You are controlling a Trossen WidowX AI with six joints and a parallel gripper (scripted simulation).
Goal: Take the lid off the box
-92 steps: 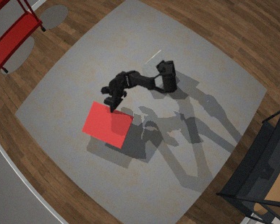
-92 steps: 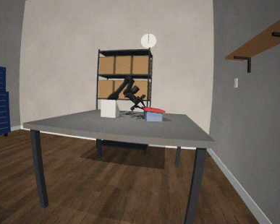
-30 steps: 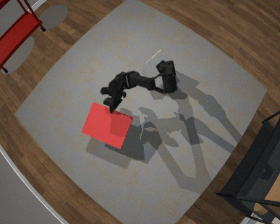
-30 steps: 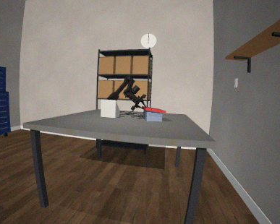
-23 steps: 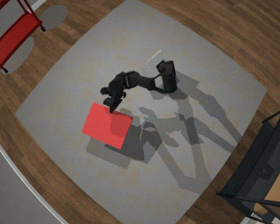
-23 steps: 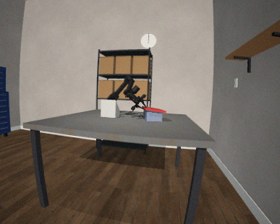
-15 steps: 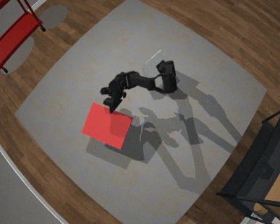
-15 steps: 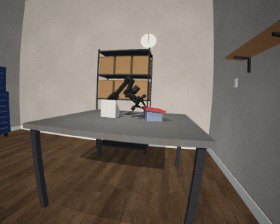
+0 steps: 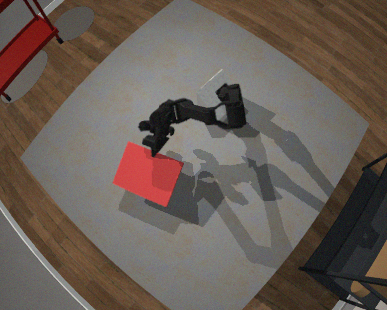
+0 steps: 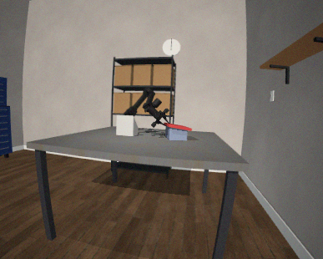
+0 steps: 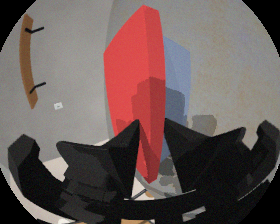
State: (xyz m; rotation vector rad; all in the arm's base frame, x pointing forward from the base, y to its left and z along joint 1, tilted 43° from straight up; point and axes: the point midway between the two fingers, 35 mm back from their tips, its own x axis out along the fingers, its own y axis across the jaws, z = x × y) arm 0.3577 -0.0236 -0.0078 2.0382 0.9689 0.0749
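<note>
Right now the red lid is 100 mm ahead of my hand, 40 mm to the left of it and 30 mm below it. From my hand the other things lie so: storage box 90 mm ahead, 80 mm below, 40 mm to the left.
</note>
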